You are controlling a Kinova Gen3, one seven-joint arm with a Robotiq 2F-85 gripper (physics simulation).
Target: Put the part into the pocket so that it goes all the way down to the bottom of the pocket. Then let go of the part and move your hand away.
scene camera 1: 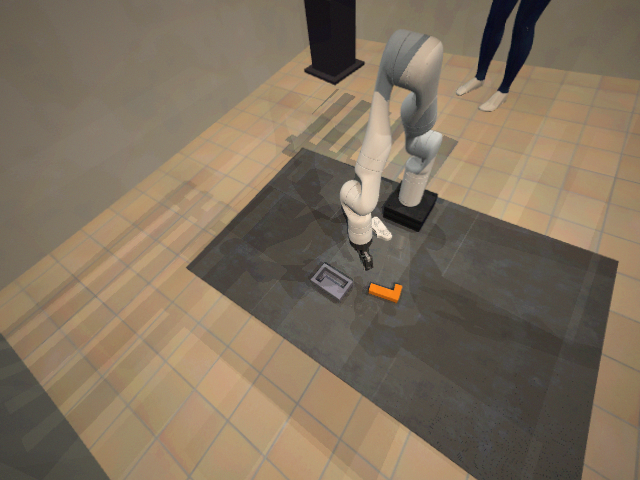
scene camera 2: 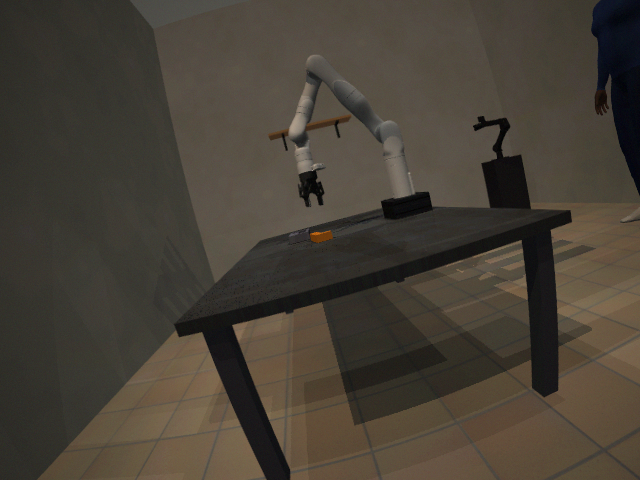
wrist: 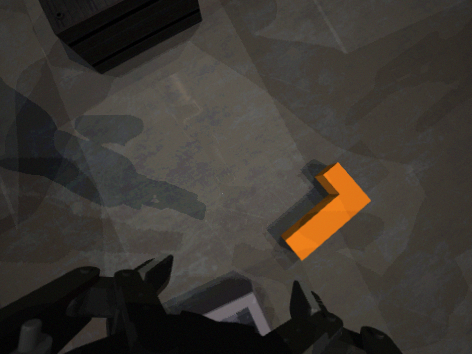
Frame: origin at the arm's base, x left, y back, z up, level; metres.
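Seen in the pictures: gripper, fingertip midpoint: (scene camera 1: 361, 259) (scene camera 2: 315, 206) (wrist: 230, 281); arm's base, link origin: (scene camera 1: 409, 198) (scene camera 2: 404, 196).
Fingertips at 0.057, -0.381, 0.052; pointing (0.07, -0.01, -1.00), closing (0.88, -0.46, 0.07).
Note:
Pixels of each thing's top centre, then the offset from my fingertips to it, as dx, dy, dz. Level surfaces: height alone.
- orange L-shaped block, top centre: (wrist: 320, 210) (scene camera 2: 319, 232) (scene camera 1: 385, 288) +0.111, +0.006, -0.101
- grey block with an L-shaped pocket, top centre: (scene camera 1: 331, 280) (scene camera 2: 299, 232) -0.059, -0.109, -0.095
- table, surface height: dz -0.131
The part, an orange L-shaped block (scene camera 1: 385, 293) (scene camera 2: 321, 237) (wrist: 327, 220), lies flat on the dark table. A grey block with an L-shaped pocket (scene camera 1: 339, 293) (scene camera 2: 298, 238) (wrist: 259, 315) lies beside it, apart from it, on the left in the scene camera views. The pocket shows empty in scene camera 1. In the wrist view the gripper hides most of the grey block. My gripper (scene camera 1: 368, 268) (scene camera 2: 314, 205) (wrist: 230, 281) is open and empty. It points down and hangs well above the table, over the area near the two blocks.
The arm's black base (scene camera 1: 410, 215) (scene camera 2: 406, 205) (wrist: 135, 37) stands on the table (scene camera 1: 465, 361) (scene camera 2: 258, 281) behind the blocks. A dark pedestal (scene camera 1: 331, 36) (scene camera 2: 506, 183) and a person (scene camera 1: 522, 46) (scene camera 2: 622, 93) stand on the floor beyond the table. A wooden shelf (scene camera 2: 330, 122) is on the wall.

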